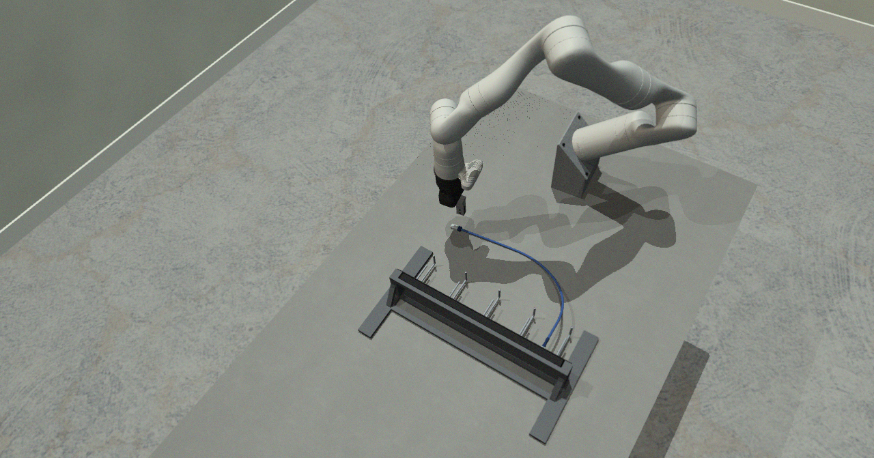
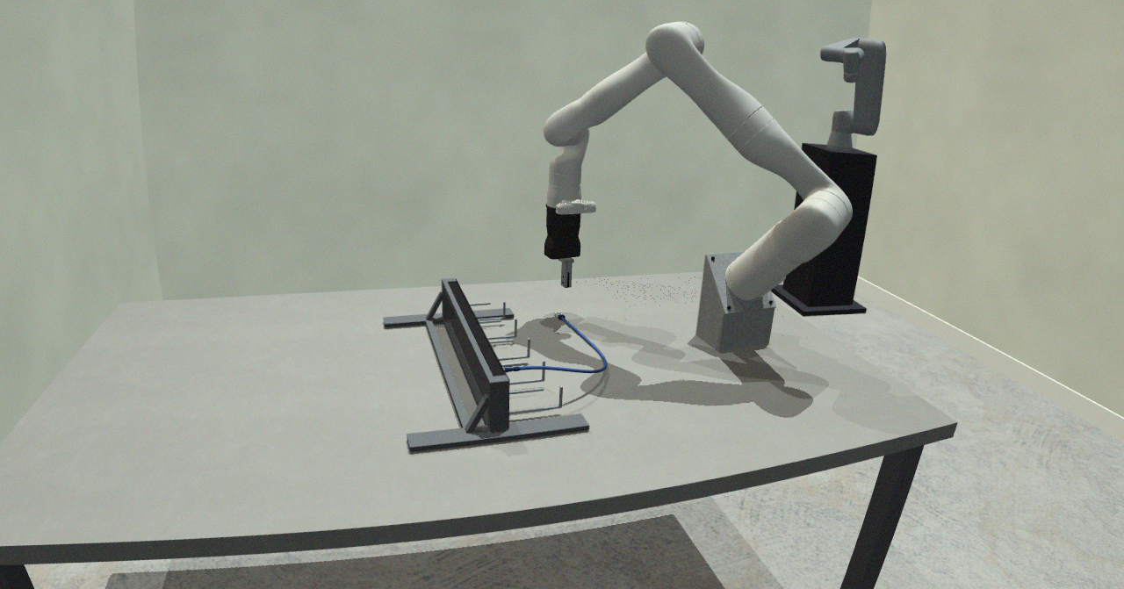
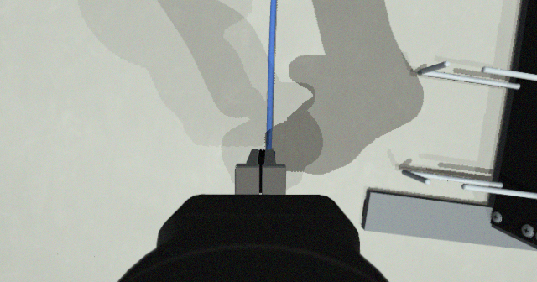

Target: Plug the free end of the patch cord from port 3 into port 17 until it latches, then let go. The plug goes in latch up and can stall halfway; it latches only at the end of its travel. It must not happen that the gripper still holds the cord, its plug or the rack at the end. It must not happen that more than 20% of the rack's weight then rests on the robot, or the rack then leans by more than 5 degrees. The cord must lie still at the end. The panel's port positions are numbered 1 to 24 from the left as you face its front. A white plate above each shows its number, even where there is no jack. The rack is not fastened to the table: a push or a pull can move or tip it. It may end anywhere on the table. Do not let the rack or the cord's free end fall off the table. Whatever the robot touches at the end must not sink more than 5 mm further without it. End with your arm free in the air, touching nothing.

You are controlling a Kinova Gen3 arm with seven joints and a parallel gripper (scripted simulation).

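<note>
Now: hand 9 cm above the plug, 2 cm to the left of it and 1 cm short of it.
</note>
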